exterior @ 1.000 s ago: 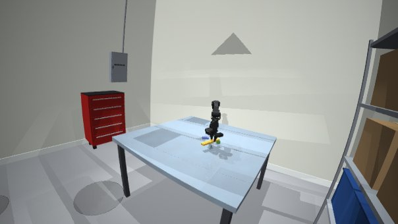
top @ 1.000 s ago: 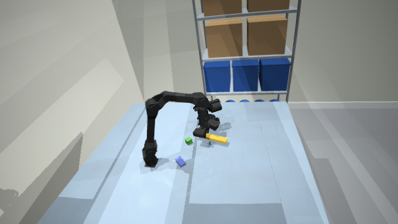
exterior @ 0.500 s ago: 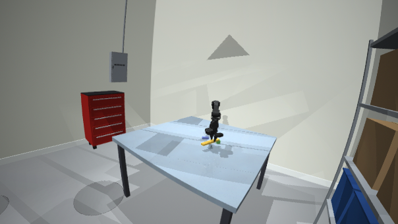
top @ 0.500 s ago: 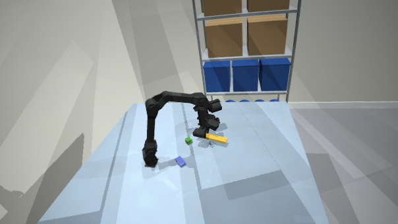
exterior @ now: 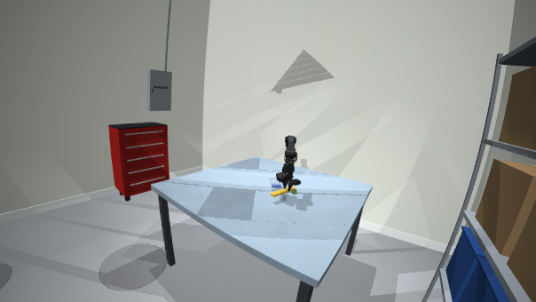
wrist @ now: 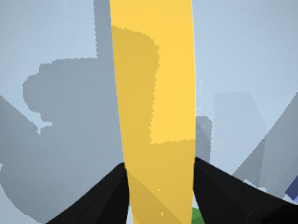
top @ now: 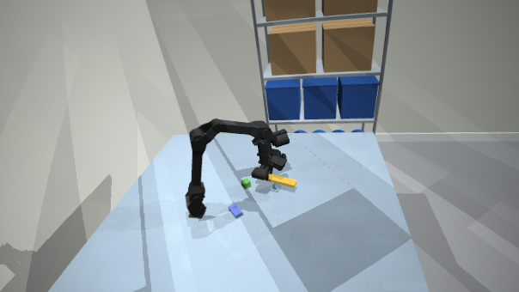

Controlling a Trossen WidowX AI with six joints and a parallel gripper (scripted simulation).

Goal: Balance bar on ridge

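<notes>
My gripper tip is 3 cm short of the yellow bar and 1 cm to the left of it. The rest, counted from my gripper tip: green cube: 11 cm behind, 4 cm below; flat blue block: 13 cm behind, 16 cm to the right, 5 cm below.
</notes>
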